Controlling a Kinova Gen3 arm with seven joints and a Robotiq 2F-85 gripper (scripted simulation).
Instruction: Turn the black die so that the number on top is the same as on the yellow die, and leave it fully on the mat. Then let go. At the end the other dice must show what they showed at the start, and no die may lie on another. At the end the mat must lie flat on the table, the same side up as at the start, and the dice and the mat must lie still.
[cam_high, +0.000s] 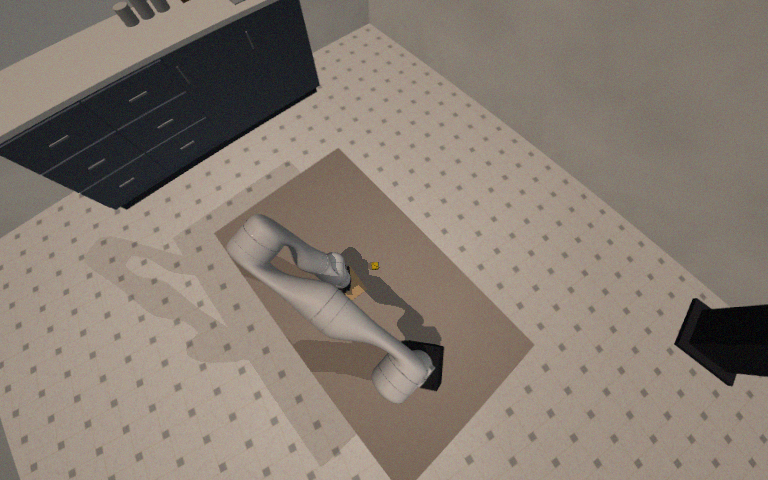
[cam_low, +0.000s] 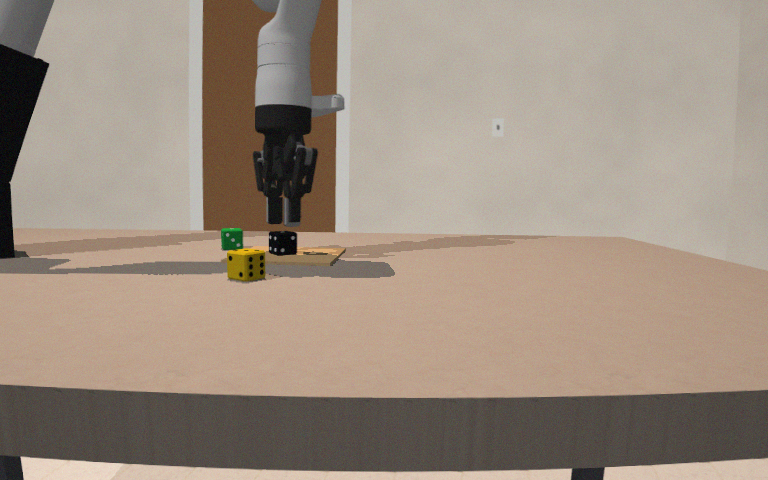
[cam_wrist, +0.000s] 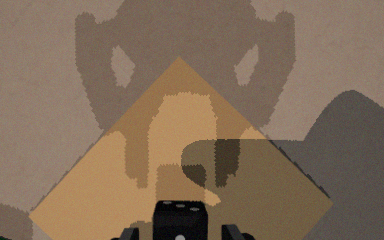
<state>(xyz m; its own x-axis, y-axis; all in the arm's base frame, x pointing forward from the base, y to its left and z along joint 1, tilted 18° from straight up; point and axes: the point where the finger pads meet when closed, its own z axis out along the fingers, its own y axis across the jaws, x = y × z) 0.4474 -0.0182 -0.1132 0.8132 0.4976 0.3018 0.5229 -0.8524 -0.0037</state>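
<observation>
Now: hand 40 mm above the black die. From my hand the other things lie so: green die: 80 mm to the left, 80 mm behind, 50 mm below; then yellow die: 160 mm to the right, 50 mm below, 30 mm behind; then mat: 60 mm below, 10 mm ahead.
</observation>
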